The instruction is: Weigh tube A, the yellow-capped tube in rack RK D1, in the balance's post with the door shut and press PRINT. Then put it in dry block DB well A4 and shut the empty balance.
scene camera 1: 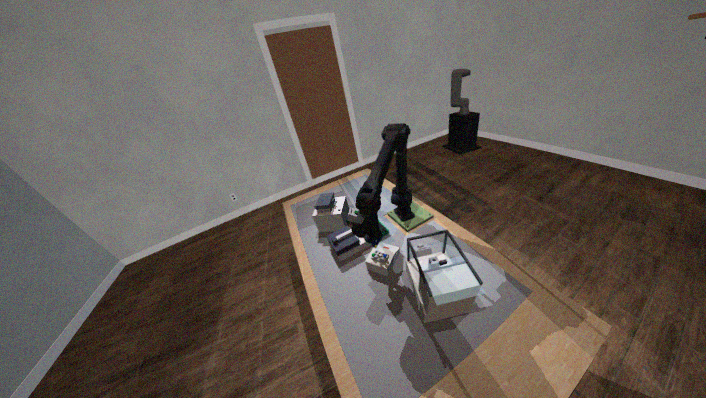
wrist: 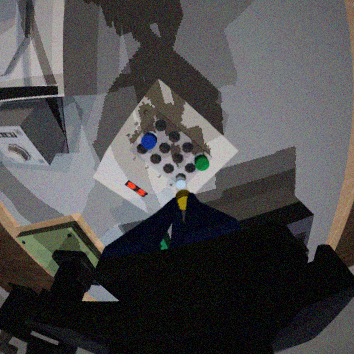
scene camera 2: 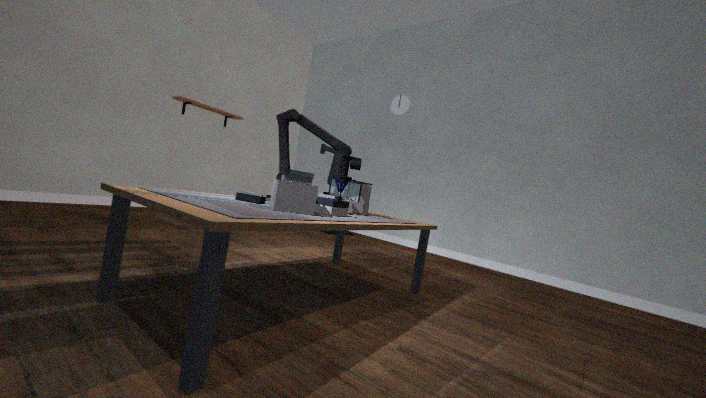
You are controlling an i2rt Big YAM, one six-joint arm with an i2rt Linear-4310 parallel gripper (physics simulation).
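Where they show: gripper, fingertip midpoint: (scene camera 1: 374, 245) (wrist: 184, 201) (scene camera 2: 339, 192); arm's base, origin of the base link: (scene camera 1: 403, 214) (wrist: 78, 265).
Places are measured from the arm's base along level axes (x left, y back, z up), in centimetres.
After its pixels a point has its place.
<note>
My gripper (wrist: 184, 201) @(z 10.2, x 25.0, y -26.7 cm) (scene camera 2: 341, 193) @(z 10.2, x 25.0, y -26.7 cm) is shut on the yellow cap of tube A (wrist: 182, 201) @(z 10.8, x 25.3, y -26.6 cm). The tube's pale lower end shows in the wrist view at the near corner well of the white dry block (wrist: 212, 150) @(z 4.5, x 27.1, y -30.2 cm) (scene camera 1: 381, 266) @(z 4.4, x 32.4, y -27.0 cm), which fits A4. I cannot tell whether the tip is inside the well or above it. A blue cap and a green cap sit in other wells. The balance (scene camera 1: 442, 309) @(z 7.3, x 59.3, y -14.8 cm), with its dark-framed glass chamber, stands beside the block; its door state is unclear. The PRINT box (wrist: 37, 125) @(z 3.9, x 32.4, y -10.3 cm) is by the balance. Part of a green rack (wrist: 164, 244) @(z 1.3, x 9.3, y -22.5 cm) shows behind the fingers.
A dark-topped device (scene camera 1: 344, 242) @(z 6.3, x 12.9, y -39.5 cm) stands close to the block on the side away from the balance. A white box with a dark lid (scene camera 1: 329, 220) @(z 7.4, x -7.2, y -44.3 cm) stands farther along the table. The arm's green base plate (scene camera 1: 421, 218) @(z 0.0, x 8.6, y 7.0 cm) (wrist: 47, 245) @(z 0.0, x 7.2, y 5.2 cm) is near the table edge.
</note>
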